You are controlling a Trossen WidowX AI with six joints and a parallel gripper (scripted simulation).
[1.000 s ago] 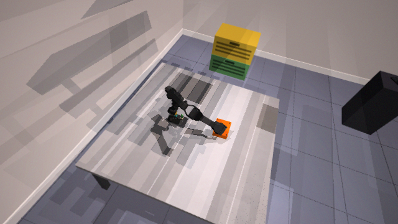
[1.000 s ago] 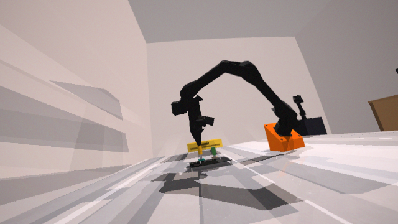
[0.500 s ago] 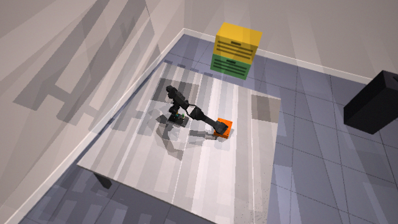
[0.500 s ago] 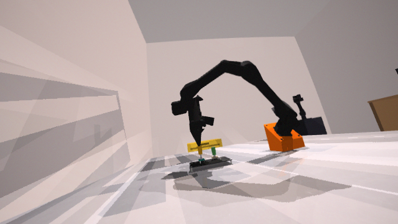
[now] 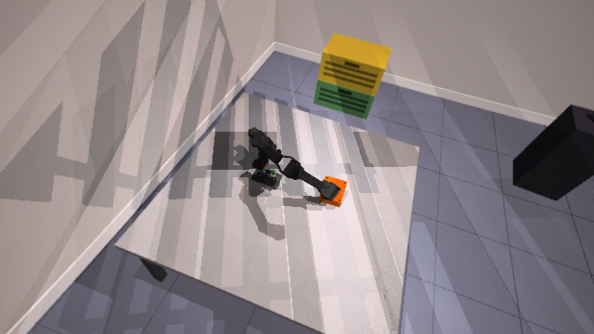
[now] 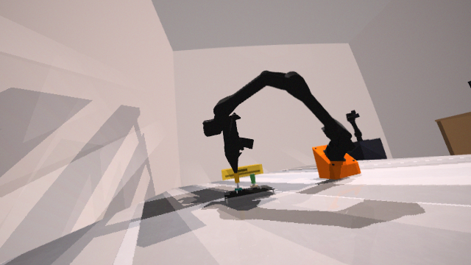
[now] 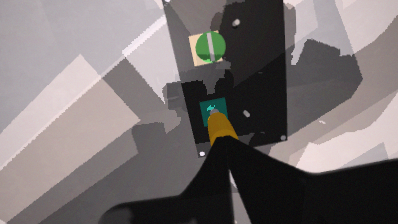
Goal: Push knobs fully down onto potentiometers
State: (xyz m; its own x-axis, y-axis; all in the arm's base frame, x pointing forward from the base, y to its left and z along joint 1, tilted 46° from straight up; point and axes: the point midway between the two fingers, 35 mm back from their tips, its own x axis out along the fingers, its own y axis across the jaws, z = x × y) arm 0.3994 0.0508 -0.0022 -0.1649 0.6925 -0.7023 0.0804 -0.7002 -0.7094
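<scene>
The orange knob lies 20 mm below my gripper tip. Round my gripper tip: green knob: 60 mm behind, 30 mm below.
</scene>
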